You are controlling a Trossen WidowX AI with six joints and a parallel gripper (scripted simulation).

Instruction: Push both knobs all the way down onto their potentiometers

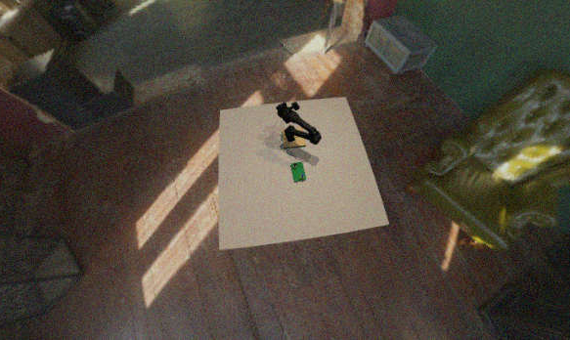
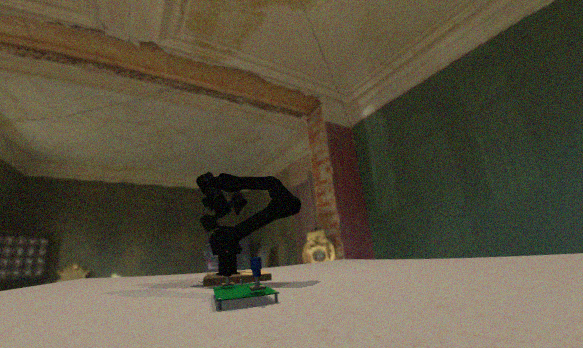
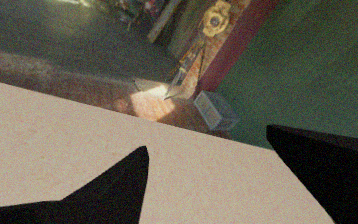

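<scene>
Right now the black knob is 46 cm ahead of my gripper tip, 11 cm to the right of it and 17 cm below it. Also, from my gripper tip: blue knob: 57 cm ahead, 8 cm to the right, 16 cm below; then potentiometer: 57 cm ahead, 8 cm to the right, 17 cm below.
</scene>
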